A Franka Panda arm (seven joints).
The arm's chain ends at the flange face. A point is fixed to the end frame.
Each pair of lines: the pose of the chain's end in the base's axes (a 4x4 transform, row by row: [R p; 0 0 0 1], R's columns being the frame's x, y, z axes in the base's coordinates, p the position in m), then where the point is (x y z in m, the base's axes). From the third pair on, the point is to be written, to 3 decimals.
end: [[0.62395, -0.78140, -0.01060, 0.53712], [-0.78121, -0.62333, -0.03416, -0.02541], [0.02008, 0.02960, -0.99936, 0.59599], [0, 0, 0, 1]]
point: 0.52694 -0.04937 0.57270
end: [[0.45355, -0.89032, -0.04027, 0.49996], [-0.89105, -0.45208, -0.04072, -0.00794], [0.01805, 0.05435, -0.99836, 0.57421], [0, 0, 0, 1]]
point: 0.48462 -0.02957 0.55147
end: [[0.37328, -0.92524, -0.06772, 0.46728], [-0.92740, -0.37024, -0.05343, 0.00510], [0.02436, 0.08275, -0.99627, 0.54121], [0, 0, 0, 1]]
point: 0.450 -0.015 0.519
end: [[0.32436, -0.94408, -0.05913, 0.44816], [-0.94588, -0.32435, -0.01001, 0.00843], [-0.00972, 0.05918, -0.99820, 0.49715], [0, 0, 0, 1]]
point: 0.430 -0.010 0.474
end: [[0.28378, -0.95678, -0.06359, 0.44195], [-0.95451, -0.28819, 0.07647, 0.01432], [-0.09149, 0.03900, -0.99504, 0.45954], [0, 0, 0, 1]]
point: 0.423 -0.002 0.435
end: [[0.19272, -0.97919, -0.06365, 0.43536], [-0.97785, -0.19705, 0.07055, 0.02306], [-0.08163, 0.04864, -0.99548, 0.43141], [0, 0, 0, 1]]
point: 0.414 0.009 0.407
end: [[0.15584, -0.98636, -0.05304, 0.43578], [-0.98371, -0.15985, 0.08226, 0.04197], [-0.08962, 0.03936, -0.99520, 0.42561], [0, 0, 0, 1]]
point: 0.414 0.029 0.401
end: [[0.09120, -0.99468, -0.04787, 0.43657], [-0.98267, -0.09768, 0.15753, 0.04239], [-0.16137, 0.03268, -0.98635, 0.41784], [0, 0, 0, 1]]
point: 0.414 0.032 0.393
